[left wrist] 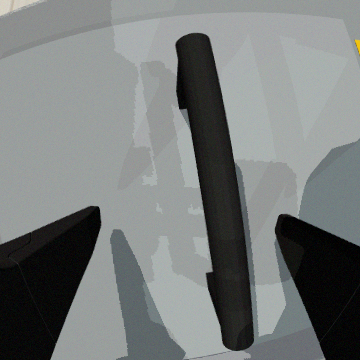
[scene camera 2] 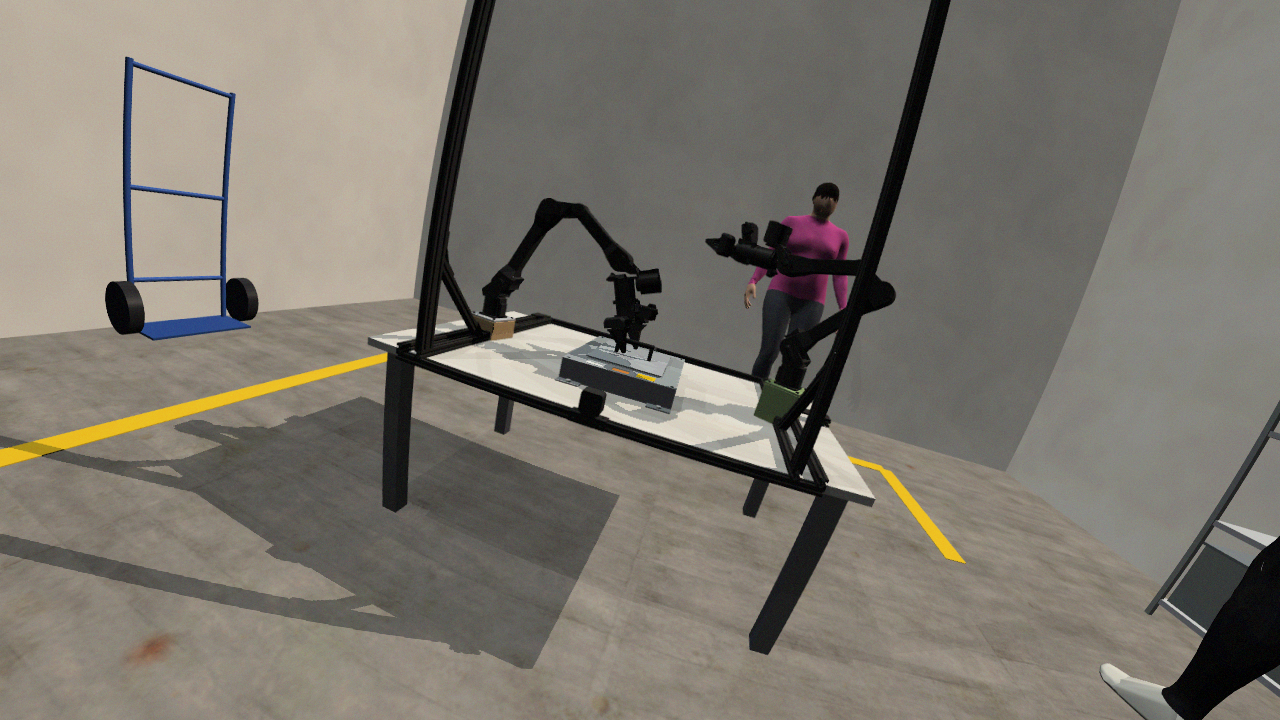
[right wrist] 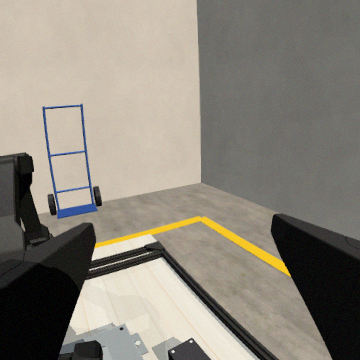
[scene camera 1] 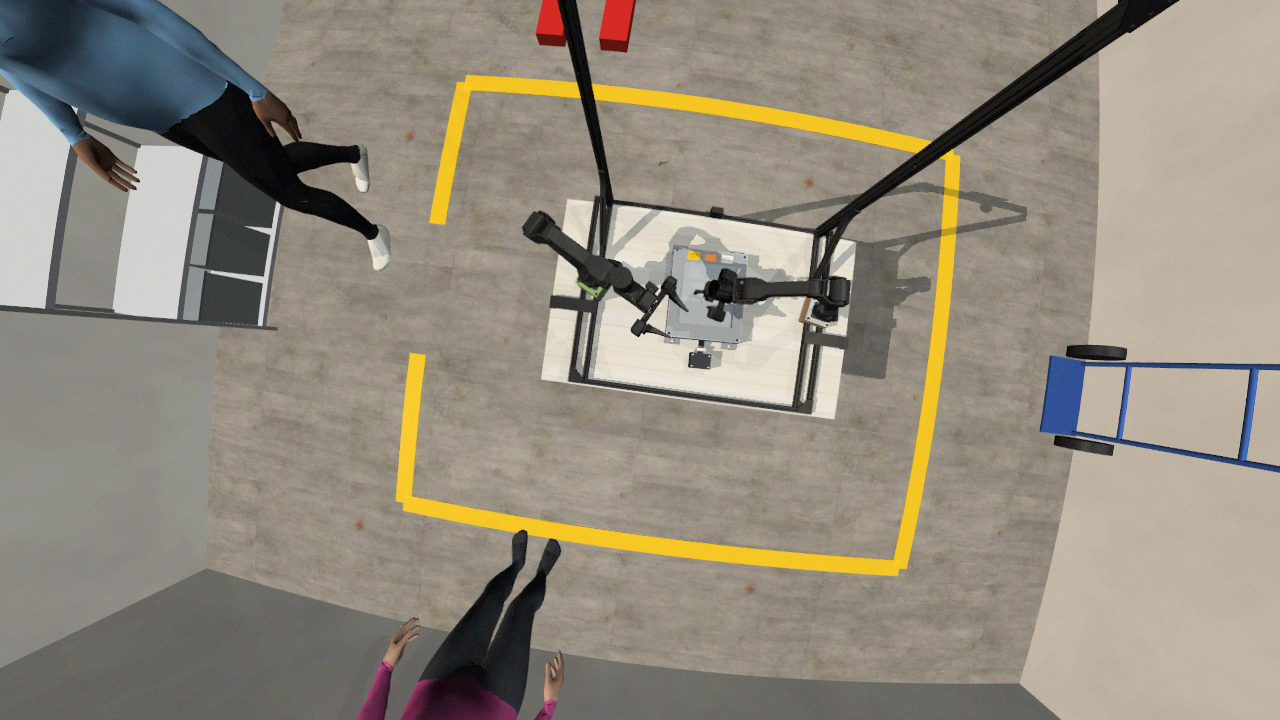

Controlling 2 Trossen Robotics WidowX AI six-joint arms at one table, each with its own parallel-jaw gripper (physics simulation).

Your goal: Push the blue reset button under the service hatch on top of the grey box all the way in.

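The grey box [scene camera 1: 707,333] [scene camera 2: 640,390] [right wrist: 112,342] sits on the table. Its service hatch [left wrist: 75,125] is down, with a black bar handle [left wrist: 217,190] across it. The blue reset button does not show in any view. My left gripper [scene camera 1: 705,291] [scene camera 2: 621,347] [left wrist: 190,220] is open and points down, low over the hatch. In the left wrist view the handle runs between its spread fingers, with a gap on each side. My right gripper [scene camera 1: 677,323] [scene camera 2: 708,241] [right wrist: 184,228] is open and empty, raised well above the table and level, pointing across it.
A small black plate [scene camera 1: 699,360] [right wrist: 190,350] lies beside the box. A black frame [scene camera 1: 689,391] [scene camera 2: 501,386] borders the white table [scene camera 1: 825,394], with tall posts rising at two corners. A person in pink [scene camera 2: 814,255] stands beyond the table, and one in blue [scene camera 1: 143,62] stands at upper left.
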